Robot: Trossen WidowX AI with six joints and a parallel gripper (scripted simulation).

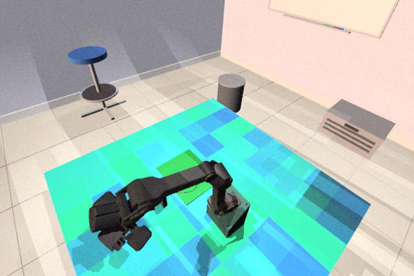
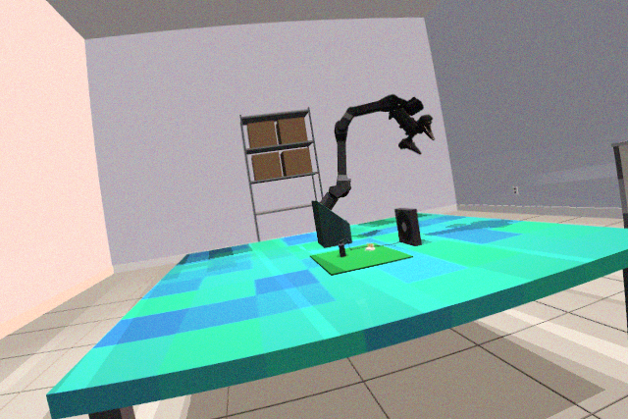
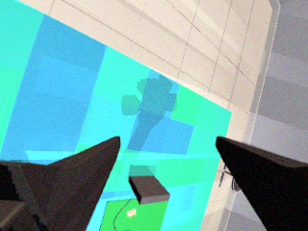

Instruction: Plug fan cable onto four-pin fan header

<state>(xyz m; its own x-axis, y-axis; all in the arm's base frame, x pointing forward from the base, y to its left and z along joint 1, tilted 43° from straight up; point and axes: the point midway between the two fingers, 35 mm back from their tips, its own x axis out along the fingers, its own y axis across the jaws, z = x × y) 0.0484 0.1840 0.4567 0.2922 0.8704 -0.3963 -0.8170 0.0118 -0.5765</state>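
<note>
Right now the dark fan plug is 260 mm ahead of my gripper tip, 450 mm to the right of it and 310 mm below it. The rest, counted from my gripper tip: black fan: 230 mm ahead, 220 mm to the right, 270 mm below; then white four-pin header: 240 mm ahead, 350 mm to the right, 330 mm below; then green board: 290 mm ahead, 410 mm to the right, 340 mm below.
</note>
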